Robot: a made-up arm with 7 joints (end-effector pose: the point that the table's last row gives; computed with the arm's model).
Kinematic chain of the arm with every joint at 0, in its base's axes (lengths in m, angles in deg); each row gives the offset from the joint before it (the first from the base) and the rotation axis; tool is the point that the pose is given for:
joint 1: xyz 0 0 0.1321 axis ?
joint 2: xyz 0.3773 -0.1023 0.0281 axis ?
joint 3: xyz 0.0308 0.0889 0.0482 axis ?
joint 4: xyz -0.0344 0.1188 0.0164 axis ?
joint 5: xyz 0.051 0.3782 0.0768 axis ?
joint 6: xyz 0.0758 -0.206 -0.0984 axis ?
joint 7: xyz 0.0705 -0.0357 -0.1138 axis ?
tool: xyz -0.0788 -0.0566 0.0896
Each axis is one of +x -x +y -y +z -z.
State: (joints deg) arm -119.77 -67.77 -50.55 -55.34 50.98 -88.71 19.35
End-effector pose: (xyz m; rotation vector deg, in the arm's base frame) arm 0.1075 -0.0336 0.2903 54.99 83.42 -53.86
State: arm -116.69 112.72 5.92 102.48 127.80 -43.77 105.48
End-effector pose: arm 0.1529 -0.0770 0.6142 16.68 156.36 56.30
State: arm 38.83 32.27 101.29 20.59 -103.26 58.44 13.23
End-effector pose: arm 0.1785 0.4557 0.7615 -23.58 84.56 -130.80
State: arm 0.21 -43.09 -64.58 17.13 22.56 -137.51 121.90
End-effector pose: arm 0.2585 -0.0429 -0.0065 69.06 -59.59 108.78
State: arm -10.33 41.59 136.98 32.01 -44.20 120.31 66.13
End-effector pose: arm 0.2359 -0.2628 0.5563 -42.85 123.06 16.71
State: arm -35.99 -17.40 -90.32 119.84 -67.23 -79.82 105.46
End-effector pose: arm 0.0052 0.0733 -0.2885 88.61 -123.79 -63.08
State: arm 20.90 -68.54 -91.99 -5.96 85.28 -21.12 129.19
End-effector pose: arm 0.0368 -0.1673 0.1597 120.65 -4.57 46.07
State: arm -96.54 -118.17 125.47 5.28 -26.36 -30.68 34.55
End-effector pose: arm 0.5713 0.3118 -0.0041 -86.41 -146.40 -12.66
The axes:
joint 1: -x
joint 2: -y
joint 3: +x
joint 4: +y
joint 5: -z
joint 6: +z
joint 7: -x

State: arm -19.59 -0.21 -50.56 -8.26 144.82 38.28 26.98
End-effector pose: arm 0.2071 0.4932 -0.1629 -32.52 -9.50 -108.02
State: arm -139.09 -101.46 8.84 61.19 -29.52 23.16 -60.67
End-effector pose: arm 0.1317 -0.2561 0.2916 -8.00 -86.87 -78.49
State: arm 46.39 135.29 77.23 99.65 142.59 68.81 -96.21
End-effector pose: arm 0.0066 -0.5349 -0.1386 37.28 -14.36 41.07
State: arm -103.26 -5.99 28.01 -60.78 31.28 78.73 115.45
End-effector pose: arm 0.4700 -0.2109 0.4024 -10.19 -6.01 -65.06
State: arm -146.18 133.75 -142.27 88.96 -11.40 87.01 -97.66
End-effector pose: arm 0.4687 0.4493 0.0283 -89.15 22.56 61.76
